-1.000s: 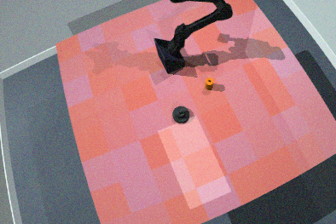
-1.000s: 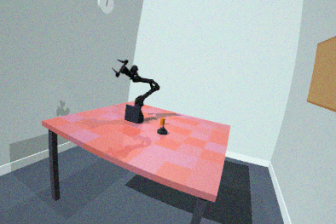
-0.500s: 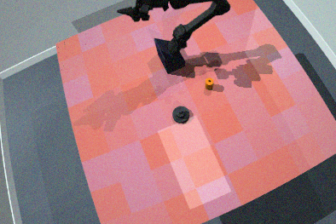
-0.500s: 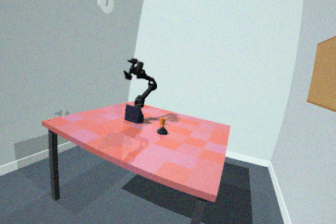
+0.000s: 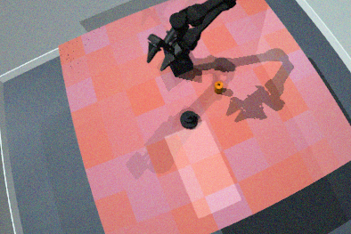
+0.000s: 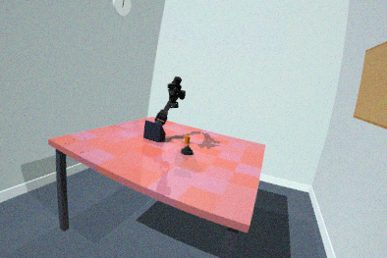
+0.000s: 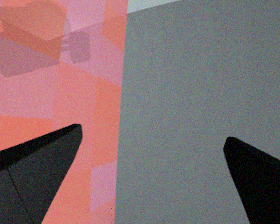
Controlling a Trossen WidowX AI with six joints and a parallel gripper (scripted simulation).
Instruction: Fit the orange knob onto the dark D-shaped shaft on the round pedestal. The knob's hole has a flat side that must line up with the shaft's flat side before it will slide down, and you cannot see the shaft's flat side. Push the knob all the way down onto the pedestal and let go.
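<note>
Right now my gripper tip is 5 cm short of the orange knob, 26 cm to the right of it and 32 cm above it. Round my gripper tip: round dark pedestal (13 cm ahead, 6 cm to the left, 32 cm below).
</note>
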